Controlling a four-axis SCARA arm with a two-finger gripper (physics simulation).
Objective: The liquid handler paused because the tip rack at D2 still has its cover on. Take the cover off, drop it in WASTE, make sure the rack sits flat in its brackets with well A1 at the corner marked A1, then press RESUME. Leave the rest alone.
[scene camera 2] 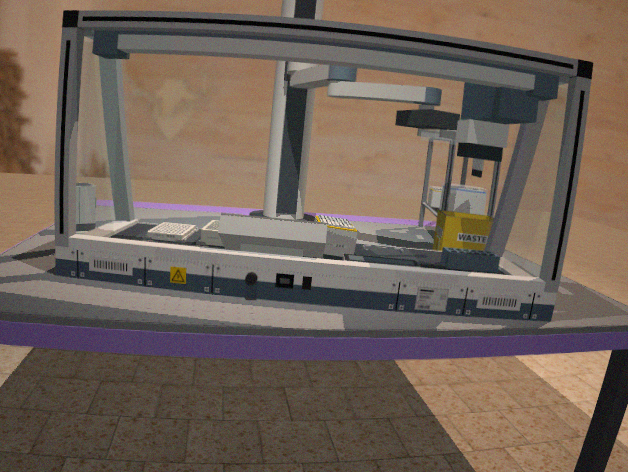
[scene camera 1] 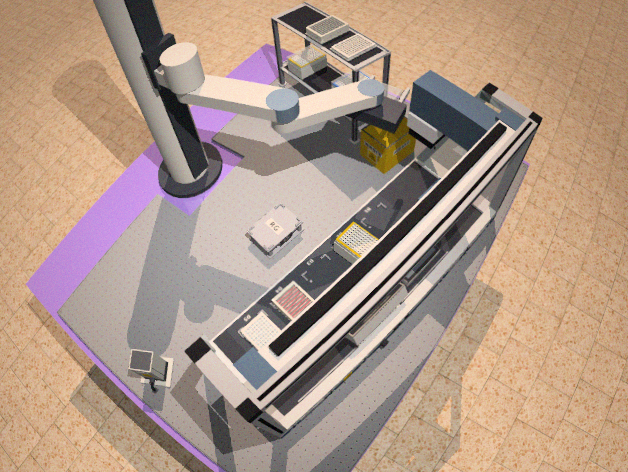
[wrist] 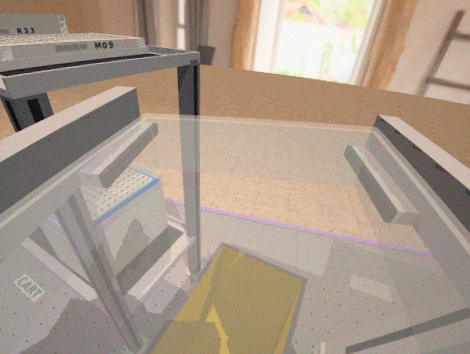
Labels:
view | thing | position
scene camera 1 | my gripper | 391,83
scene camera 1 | yellow WASTE bin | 390,149
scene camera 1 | gantry beam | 362,268
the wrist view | my gripper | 253,121

